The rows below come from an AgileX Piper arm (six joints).
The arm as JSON. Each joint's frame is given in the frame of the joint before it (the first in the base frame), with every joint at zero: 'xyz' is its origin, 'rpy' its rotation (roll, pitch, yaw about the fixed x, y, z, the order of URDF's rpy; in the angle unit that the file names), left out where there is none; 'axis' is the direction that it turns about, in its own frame. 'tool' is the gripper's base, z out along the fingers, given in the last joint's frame.
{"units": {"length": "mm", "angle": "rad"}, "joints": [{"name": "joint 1", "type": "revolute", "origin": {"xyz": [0.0, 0.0, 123.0]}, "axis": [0.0, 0.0, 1.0]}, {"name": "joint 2", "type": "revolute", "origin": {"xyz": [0.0, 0.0, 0.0], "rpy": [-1.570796, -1.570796, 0.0]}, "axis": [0.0, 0.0, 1.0]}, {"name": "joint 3", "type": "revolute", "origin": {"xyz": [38.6, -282.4, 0.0], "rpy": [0.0, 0.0, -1.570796]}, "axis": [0.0, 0.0, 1.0]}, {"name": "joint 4", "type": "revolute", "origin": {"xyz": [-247.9, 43.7, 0.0], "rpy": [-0.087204, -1.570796, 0.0]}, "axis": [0.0, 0.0, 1.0]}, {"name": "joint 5", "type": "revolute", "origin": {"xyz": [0.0, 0.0, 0.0], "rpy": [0.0, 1.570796, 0.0]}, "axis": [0.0, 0.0, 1.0]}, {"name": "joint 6", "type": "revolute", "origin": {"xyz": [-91.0, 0.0, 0.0], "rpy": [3.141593, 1.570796, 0.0]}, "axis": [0.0, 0.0, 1.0]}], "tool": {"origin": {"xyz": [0.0, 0.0, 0.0], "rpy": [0.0, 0.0, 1.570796]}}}
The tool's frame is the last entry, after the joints.
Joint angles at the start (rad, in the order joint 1, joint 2, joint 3, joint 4, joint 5, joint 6):
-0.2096, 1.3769, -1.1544, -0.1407, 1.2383, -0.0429
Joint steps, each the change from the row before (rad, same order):
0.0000, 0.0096, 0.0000, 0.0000, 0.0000, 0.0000
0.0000, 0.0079, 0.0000, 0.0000, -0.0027, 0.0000
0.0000, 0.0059, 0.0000, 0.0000, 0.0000, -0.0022
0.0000, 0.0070, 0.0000, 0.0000, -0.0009, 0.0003
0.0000, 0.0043, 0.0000, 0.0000, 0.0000, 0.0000
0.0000, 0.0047, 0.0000, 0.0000, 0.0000, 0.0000
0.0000, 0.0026, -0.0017, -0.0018, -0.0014, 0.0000
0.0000, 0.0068, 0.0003, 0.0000, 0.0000, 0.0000
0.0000, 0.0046, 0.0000, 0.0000, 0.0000, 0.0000
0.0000, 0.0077, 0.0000, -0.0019, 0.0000, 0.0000
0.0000, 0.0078, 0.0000, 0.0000, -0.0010, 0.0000
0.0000, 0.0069, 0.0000, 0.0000, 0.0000, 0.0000
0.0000, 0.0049, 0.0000, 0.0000, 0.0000, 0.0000
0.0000, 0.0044, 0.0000, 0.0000, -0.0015, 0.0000
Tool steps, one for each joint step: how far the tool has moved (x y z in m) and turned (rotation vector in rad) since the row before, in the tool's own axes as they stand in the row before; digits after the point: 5 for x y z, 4 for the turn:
-0.00126, 0.00025, 0.00271, -0.0008, 0.0095, -0.0013
-0.00129, 0.00020, 0.00223, -0.0006, 0.0051, -0.0010
-0.00077, 0.00015, 0.00167, -0.0005, 0.0058, -0.0030
-0.00100, 0.00018, 0.00198, -0.0006, 0.0060, -0.0006
-0.00056, 0.00011, 0.00122, -0.0004, 0.0042, -0.0006
-0.00062, 0.00012, 0.00133, -0.0004, 0.0046, -0.0006
-0.00072, -0.00017, 0.00033, 0.0017, -0.0004, -0.0007
-0.00084, 0.00019, 0.00200, -0.0006, 0.0070, -0.0010
-0.00060, 0.00012, 0.00130, -0.0004, 0.0045, -0.0006
-0.00100, 0.00004, 0.00219, 0.0011, 0.0077, -0.0017
-0.00111, 0.00021, 0.00221, -0.0007, 0.0067, -0.0011
-0.00090, 0.00019, 0.00196, -0.0006, 0.0068, -0.0009
-0.00064, 0.00013, 0.00139, -0.0005, 0.0048, -0.0007
-0.00071, 0.00011, 0.00125, -0.0003, 0.0028, -0.0006

